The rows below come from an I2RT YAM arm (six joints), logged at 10 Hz.
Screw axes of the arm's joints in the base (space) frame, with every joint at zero. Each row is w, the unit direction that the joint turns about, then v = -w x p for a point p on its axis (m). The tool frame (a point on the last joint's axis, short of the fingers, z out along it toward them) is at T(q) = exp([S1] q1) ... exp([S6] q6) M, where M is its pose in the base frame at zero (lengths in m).
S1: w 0 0 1 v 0 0 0
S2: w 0 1 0 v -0.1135 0 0.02
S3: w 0 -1 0 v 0.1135 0 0.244
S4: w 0 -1 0 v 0.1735 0 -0.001
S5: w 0 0 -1 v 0 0.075 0
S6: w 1 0 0 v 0 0.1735 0
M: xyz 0.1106 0 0.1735 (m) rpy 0 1.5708 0 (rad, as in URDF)
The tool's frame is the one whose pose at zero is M.
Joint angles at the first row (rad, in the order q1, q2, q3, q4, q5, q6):
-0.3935 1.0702 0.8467 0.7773 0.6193 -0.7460
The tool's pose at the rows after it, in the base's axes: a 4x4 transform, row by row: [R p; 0 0 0 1], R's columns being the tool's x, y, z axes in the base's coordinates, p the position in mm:
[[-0.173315 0.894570 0.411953 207.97], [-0.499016 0.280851 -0.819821 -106.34], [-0.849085 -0.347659 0.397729 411.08], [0 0 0 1]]
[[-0.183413 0.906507 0.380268 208.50], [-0.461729 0.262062 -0.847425 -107.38], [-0.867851 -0.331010 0.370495 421.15], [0 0 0 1]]
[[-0.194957 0.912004 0.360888 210.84], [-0.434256 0.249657 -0.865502 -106.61], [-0.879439 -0.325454 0.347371 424.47], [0 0 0 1]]
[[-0.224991 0.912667 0.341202 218.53], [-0.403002 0.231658 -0.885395 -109.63], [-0.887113 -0.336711 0.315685 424.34], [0 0 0 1]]
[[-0.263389 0.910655 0.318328 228.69], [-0.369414 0.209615 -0.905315 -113.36], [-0.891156 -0.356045 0.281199 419.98], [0 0 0 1]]
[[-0.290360 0.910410 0.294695 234.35], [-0.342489 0.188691 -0.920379 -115.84], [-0.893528 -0.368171 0.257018 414.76], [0 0 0 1]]
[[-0.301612 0.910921 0.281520 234.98], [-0.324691 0.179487 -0.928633 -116.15], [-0.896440 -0.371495 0.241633 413.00], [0 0 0 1]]
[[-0.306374 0.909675 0.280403 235.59], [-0.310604 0.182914 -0.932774 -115.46], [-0.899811 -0.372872 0.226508 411.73], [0 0 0 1]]
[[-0.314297 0.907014 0.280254 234.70], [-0.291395 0.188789 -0.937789 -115.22], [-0.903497 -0.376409 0.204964 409.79], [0 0 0 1]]
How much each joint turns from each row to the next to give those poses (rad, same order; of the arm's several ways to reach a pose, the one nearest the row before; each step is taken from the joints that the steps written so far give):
0.0137 -0.0042 0.0396 -0.0725 0.0351 0.0183
0.0027 0.0080 0.0523 -0.0615 0.0504 0.0172
0.0115 0.0096 0.0252 -0.0305 0.0420 0.0061
0.0038 0.0320 0.0286 -0.0267 0.0389 0.0023
0.0046 0.0405 0.0191 -0.0125 0.0427 -0.0031
0.0019 0.0233 0.0023 -0.0012 0.0354 -0.0022
0.0015 0.0022 0.0008 -0.0141 0.0207 0.0057
0.0042 -0.0007 0.0022 -0.0236 0.0106 0.0145
0.0004 -0.0069 0.0004 -0.0405 0.0081 0.0236

